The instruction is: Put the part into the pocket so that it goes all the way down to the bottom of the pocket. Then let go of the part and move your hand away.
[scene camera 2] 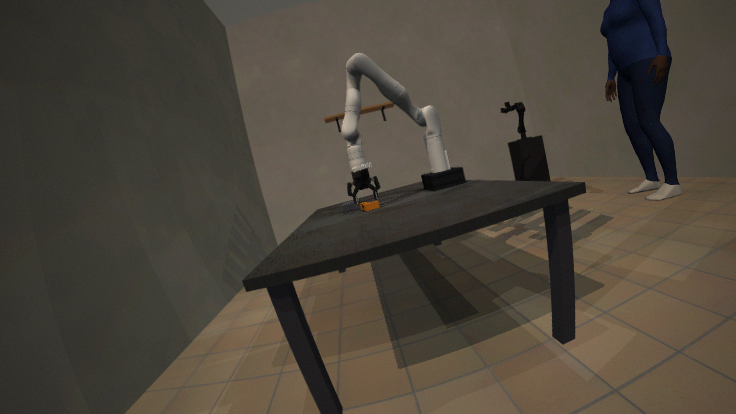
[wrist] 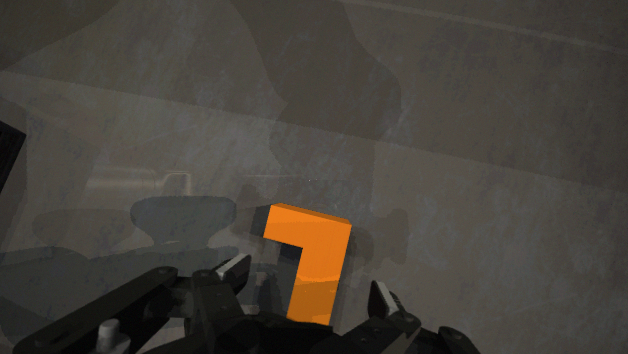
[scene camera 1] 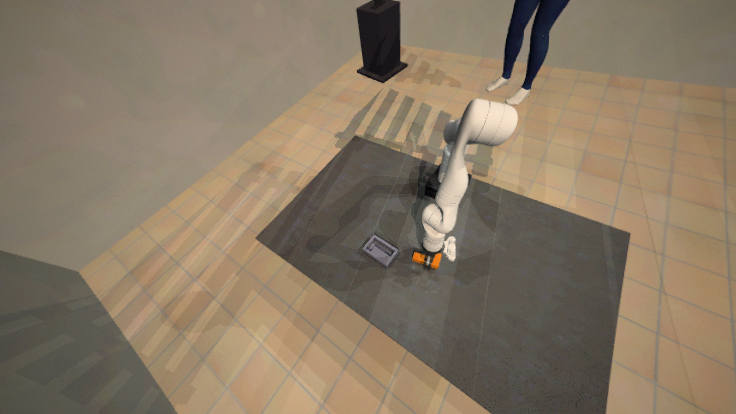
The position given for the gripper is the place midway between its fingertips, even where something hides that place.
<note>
The gripper (wrist: 308, 281) is open, holding nothing. Also in view: an orange L-shaped part (wrist: 323, 237).
</note>
